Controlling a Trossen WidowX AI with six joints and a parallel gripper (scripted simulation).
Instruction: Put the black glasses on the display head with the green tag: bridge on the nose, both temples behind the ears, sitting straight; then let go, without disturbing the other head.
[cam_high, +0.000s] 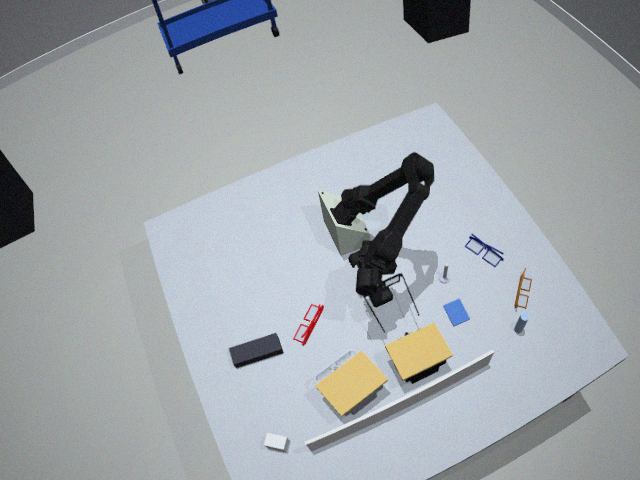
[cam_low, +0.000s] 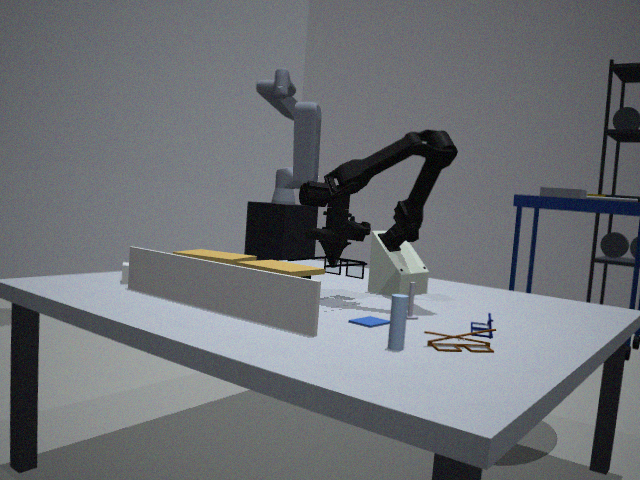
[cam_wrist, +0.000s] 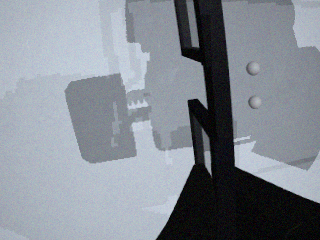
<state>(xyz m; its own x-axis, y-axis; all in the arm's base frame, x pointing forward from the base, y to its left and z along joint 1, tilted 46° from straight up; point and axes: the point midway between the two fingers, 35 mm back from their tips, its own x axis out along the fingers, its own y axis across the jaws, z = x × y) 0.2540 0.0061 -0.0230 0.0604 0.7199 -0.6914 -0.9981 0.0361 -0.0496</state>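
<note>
My gripper tip is now 220 mm short of the dark display head, 40 mm to the right of it and 30 mm above it. The rest, counted from my gripper tip: blue flat square: 230 mm to the left, 150 mm ahead, 80 mm below; grey peg: 250 mm to the left, 60 mm below, 20 mm ahead; long white board: 360 mm ahead, 70 mm to the right, 30 mm below.
</note>
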